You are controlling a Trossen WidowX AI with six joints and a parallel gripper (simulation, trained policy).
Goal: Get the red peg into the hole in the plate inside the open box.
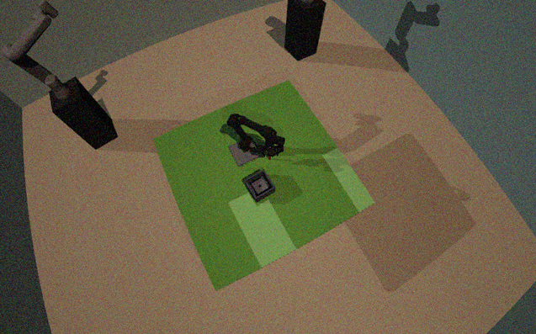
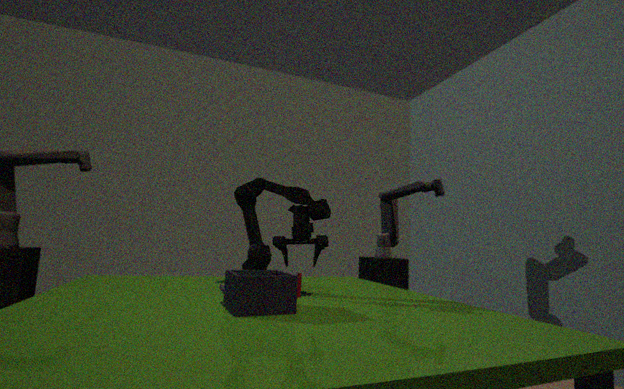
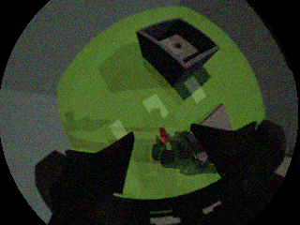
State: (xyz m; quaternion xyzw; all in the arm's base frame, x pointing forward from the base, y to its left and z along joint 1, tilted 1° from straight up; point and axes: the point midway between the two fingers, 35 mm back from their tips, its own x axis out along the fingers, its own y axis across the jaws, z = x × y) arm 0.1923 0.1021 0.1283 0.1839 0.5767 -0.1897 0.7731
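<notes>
My gripper tip is 2 cm past the small red peg, 1 cm to the right of it and 6 cm above it. Also, from my gripper tip: dark box: 13 cm ahead, 18 cm to the right, 8 cm below.
</notes>
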